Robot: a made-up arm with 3 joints.
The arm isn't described. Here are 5 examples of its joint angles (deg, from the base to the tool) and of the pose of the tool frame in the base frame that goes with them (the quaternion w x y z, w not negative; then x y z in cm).
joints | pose
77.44 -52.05 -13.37 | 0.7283 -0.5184 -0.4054 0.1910 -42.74 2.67 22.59
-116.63 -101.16 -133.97 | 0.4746 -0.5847 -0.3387 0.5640 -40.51 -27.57 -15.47
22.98 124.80 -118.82 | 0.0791 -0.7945 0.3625 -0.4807 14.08 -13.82 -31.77
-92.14 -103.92 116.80 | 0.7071 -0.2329 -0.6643 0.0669 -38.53 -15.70 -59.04
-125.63 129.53 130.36 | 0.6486 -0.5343 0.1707 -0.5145 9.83 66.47 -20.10
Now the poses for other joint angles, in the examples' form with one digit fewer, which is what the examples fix.
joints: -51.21 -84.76 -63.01
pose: 0.416 0.590 -0.351 -0.596 -34.6 0.3 9.7
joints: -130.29 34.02 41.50
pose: 0.282 0.855 -0.192 0.391 4.0 -2.6 -64.4
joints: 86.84 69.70 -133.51
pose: 0.126 0.604 0.354 0.703 46.8 -15.9 8.0
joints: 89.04 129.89 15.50
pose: 0.385 -0.207 0.680 -0.589 45.8 2.8 39.6
